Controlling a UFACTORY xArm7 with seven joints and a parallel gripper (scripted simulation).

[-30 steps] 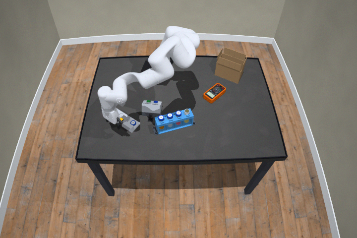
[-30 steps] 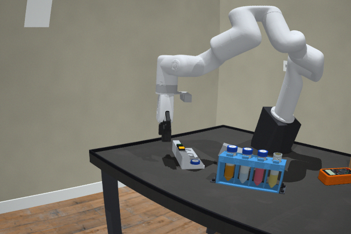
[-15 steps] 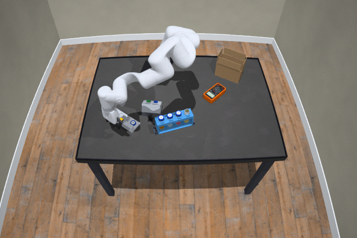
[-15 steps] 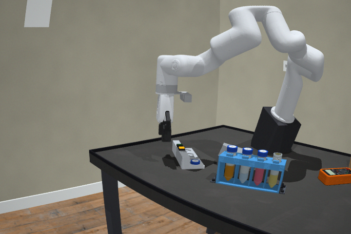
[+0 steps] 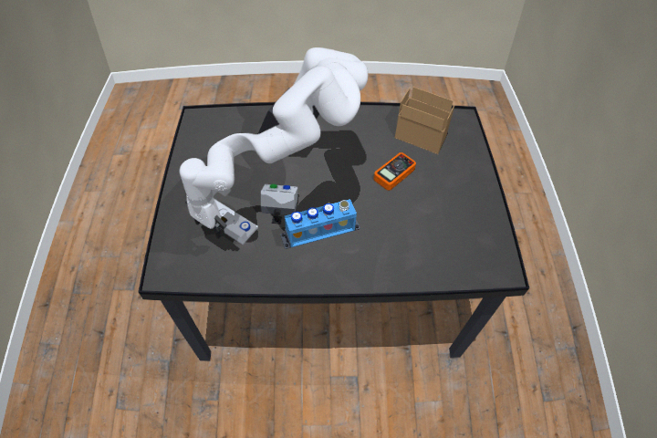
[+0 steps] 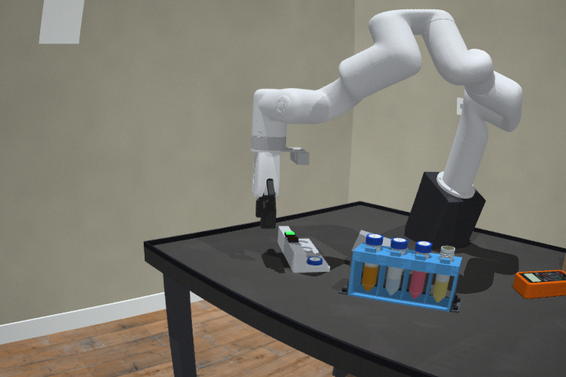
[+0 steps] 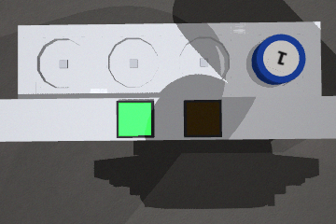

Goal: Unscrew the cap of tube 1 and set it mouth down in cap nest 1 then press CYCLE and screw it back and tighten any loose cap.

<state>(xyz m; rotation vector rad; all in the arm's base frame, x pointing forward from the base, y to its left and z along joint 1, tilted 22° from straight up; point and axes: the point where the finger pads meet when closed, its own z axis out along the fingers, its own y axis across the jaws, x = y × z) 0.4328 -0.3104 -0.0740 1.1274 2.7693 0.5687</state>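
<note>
Right now the cap 1 is 11 cm to the left of my hand, 9 cm below it and 5 cm behind it. Round my hand: grey key housing 23 cm to the left, 14 cm behind, 5 cm below.
</note>
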